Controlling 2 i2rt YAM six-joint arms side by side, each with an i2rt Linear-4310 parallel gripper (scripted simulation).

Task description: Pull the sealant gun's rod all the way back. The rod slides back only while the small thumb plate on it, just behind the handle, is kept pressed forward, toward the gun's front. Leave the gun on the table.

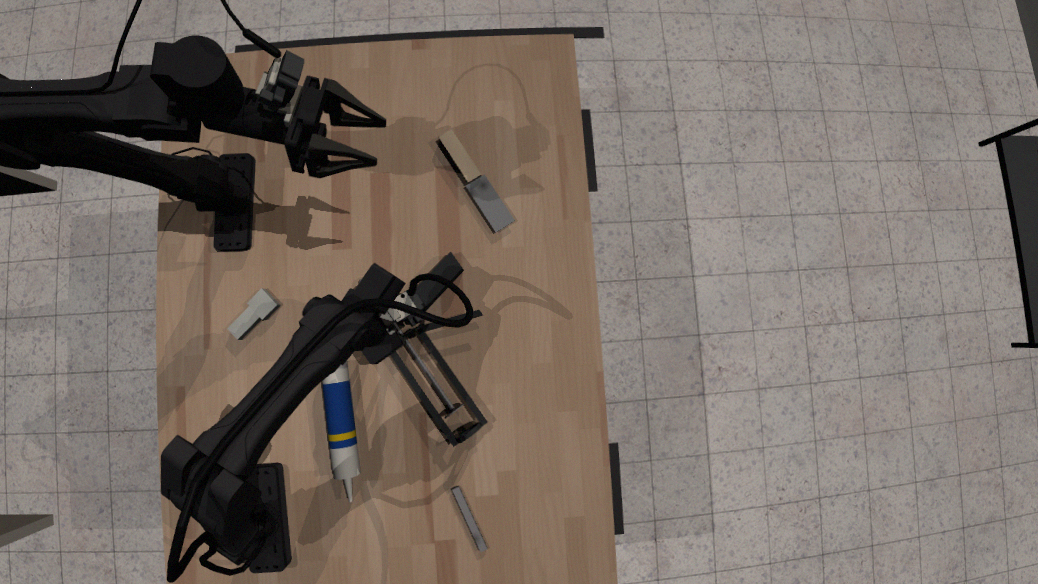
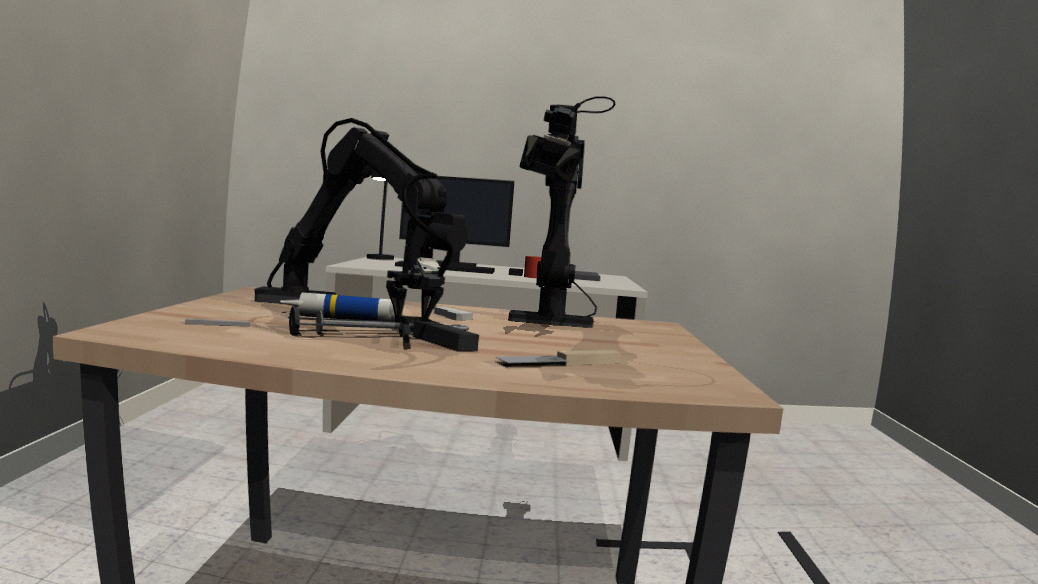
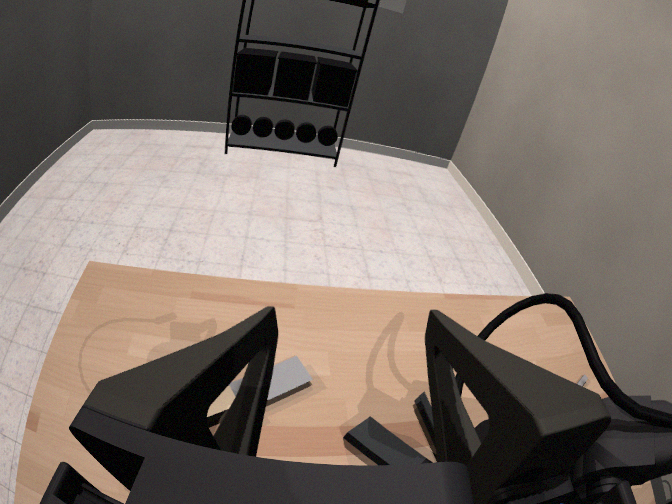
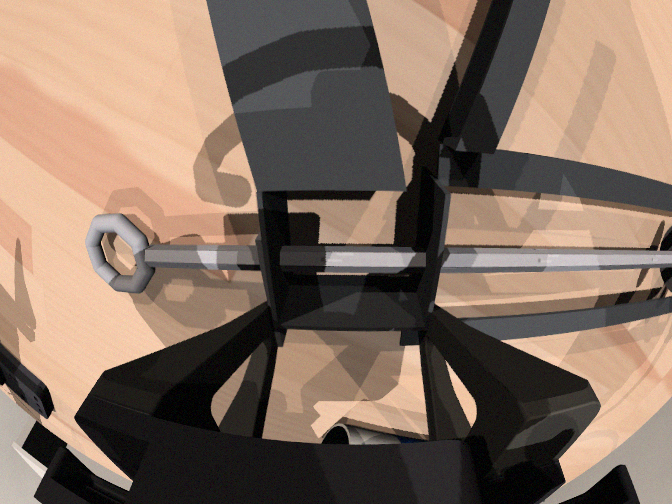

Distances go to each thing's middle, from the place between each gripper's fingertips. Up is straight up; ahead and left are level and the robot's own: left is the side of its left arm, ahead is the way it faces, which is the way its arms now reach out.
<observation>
I see my right gripper 70 mm short of the sealant gun (image 2: 424,328), 10 mm to the left of it and 10 mm above it. From my right hand the other things lie so: scraper (image 1: 480,188) (280 mm to the left, 210 mm ahead, 20 mm below).
My left hand (image 1: 381,142) is 33 cm above the sealant gun, 24 cm to the left of it and 3 cm past it. From my left hand the other things lie so: scraper: 34 cm below, 12 cm ahead, 5 cm to the left.
</observation>
